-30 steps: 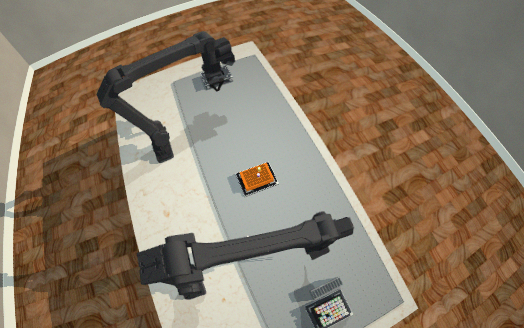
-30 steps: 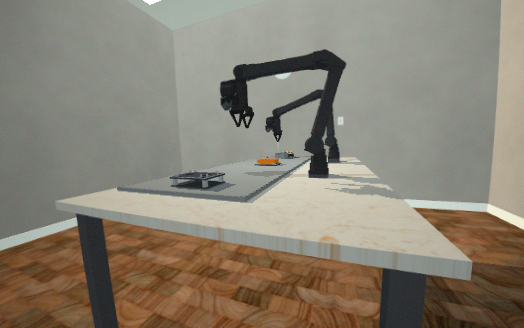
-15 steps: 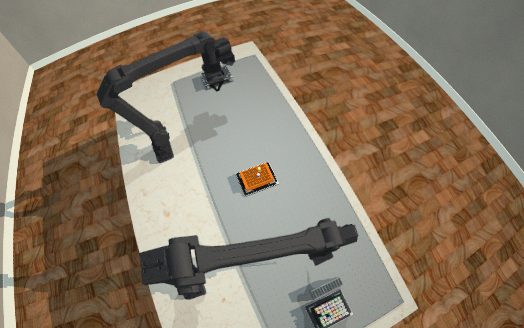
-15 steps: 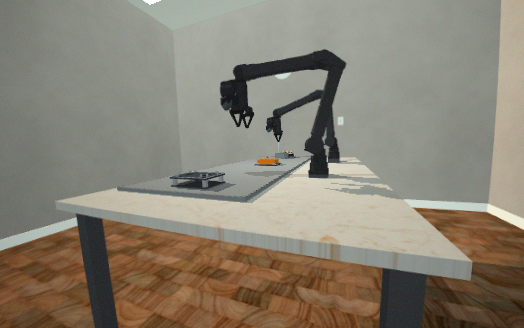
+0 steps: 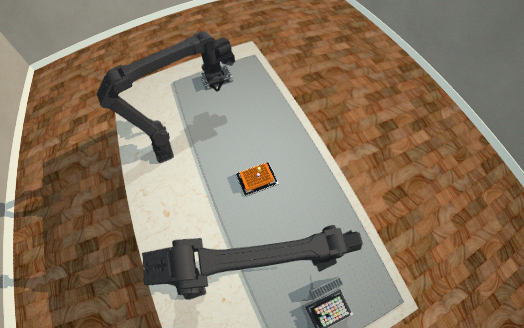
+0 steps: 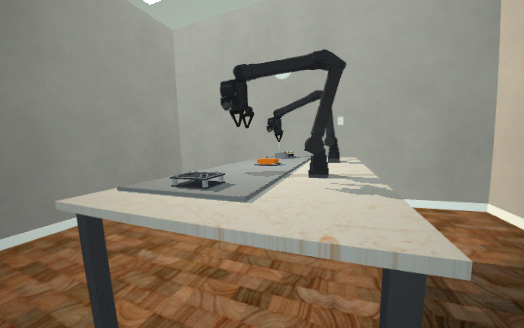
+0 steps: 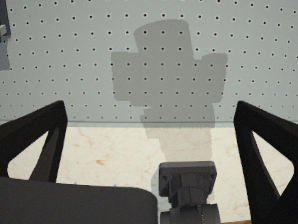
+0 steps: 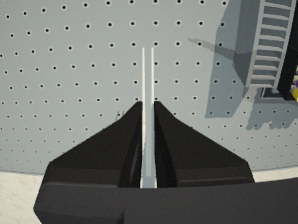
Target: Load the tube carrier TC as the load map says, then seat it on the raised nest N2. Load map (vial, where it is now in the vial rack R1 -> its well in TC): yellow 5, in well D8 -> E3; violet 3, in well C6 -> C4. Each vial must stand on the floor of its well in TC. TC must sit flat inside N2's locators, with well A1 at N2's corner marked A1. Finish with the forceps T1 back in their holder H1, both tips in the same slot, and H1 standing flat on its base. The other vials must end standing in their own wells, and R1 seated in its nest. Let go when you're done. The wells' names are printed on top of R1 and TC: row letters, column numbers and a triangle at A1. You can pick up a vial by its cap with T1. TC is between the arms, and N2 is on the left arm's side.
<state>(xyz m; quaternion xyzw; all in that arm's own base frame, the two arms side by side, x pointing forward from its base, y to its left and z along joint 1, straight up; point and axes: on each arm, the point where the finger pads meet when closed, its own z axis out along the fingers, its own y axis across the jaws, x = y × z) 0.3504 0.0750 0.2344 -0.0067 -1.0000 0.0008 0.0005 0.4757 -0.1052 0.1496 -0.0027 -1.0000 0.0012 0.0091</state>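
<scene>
Right now the slotted grey holder is 15 cm below my right hand, 12 cm to the right of it and 2 cm ahead of it.
</scene>
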